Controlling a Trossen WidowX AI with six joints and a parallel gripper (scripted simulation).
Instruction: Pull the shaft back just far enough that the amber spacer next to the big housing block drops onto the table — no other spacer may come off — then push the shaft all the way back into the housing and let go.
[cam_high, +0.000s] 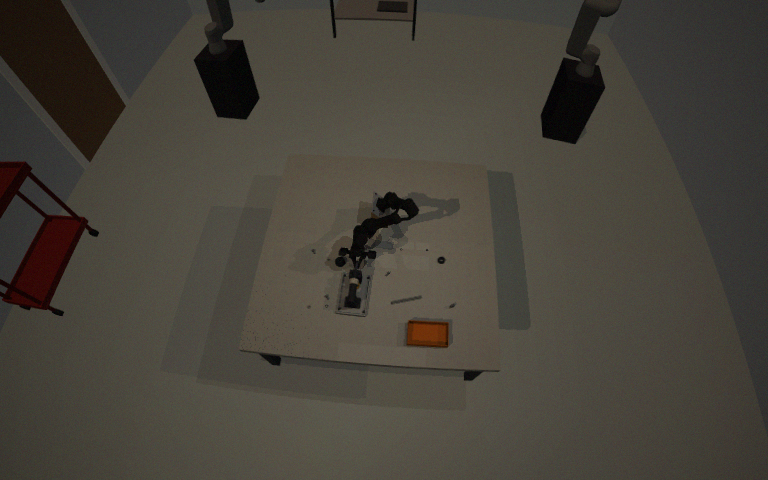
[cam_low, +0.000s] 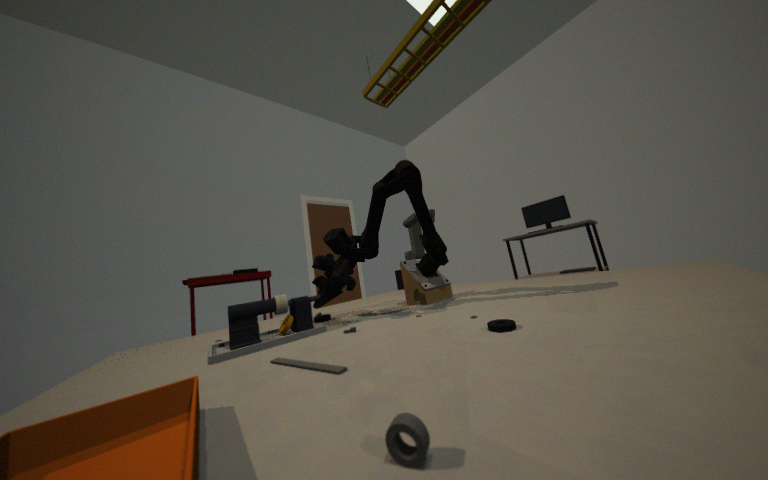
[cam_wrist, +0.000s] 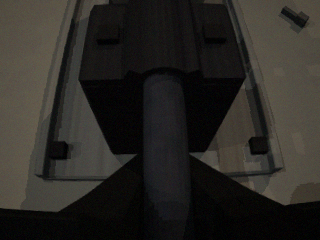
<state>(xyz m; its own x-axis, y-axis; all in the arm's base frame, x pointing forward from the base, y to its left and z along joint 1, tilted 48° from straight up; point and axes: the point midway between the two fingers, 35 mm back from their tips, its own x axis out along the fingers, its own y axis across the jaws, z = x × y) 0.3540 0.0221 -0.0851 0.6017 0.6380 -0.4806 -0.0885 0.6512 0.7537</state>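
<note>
Right now my gripper tip is 4 cm short of the shaft and 3 cm below it. Round my gripper tip: amber spacer: 8 cm ahead, 2 cm below, 1 cm to the left; then pale spacer: 9 cm ahead, 3 cm above, 1 cm to the left; then white spacer: 10 cm ahead, 3 cm above, 1 cm to the left.
</note>
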